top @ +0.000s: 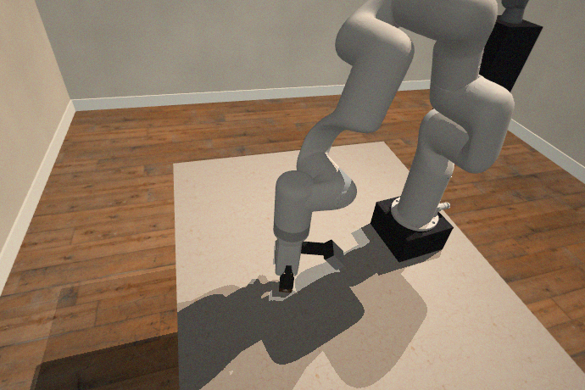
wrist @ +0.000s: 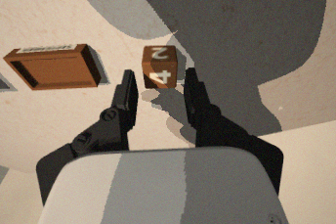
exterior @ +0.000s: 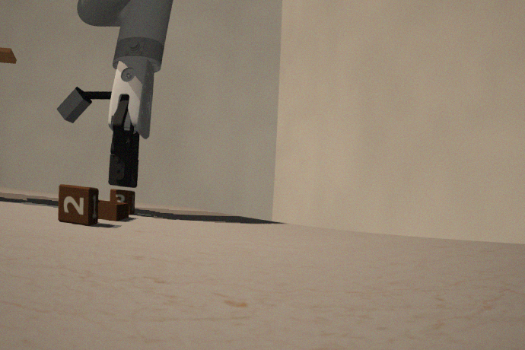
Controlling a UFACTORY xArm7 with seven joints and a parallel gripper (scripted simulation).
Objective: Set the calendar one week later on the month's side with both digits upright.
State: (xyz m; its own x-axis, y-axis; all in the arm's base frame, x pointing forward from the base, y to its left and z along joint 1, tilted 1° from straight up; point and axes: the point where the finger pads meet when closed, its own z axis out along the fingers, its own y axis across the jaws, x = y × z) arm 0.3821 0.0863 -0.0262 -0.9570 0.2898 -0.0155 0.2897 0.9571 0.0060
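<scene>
Right now the brown calendar tray is 110 mm to the right of my hand, 50 mm below it and 30 mm behind it.
</scene>
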